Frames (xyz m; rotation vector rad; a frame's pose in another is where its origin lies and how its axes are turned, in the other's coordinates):
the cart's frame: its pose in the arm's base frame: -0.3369 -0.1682 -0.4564 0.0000 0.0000 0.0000
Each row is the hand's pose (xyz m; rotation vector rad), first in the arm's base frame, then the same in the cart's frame.
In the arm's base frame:
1: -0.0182 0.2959 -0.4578 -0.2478 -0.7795 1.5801
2: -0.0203 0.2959 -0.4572 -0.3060 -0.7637 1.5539
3: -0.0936 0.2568 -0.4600 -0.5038 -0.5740 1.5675
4: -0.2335 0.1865 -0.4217 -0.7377 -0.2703 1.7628
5: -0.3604 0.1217 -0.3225 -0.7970 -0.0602 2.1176
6: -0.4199 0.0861 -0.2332 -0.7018 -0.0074 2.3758
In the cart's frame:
1: 0.3187 0.4641 -0.0014 -0.2478 -0.7795 1.5801
2: 0.3166 0.4641 -0.0008 -0.3060 -0.7637 1.5539
3: 0.2433 0.4250 -0.0036 -0.5038 -0.5740 1.5675
4: 0.1034 0.3547 0.0347 -0.7377 -0.2703 1.7628
5: -0.0235 0.2899 0.1339 -0.7970 -0.0602 2.1176
6: -0.0830 0.2543 0.2232 -0.7018 -0.0074 2.3758

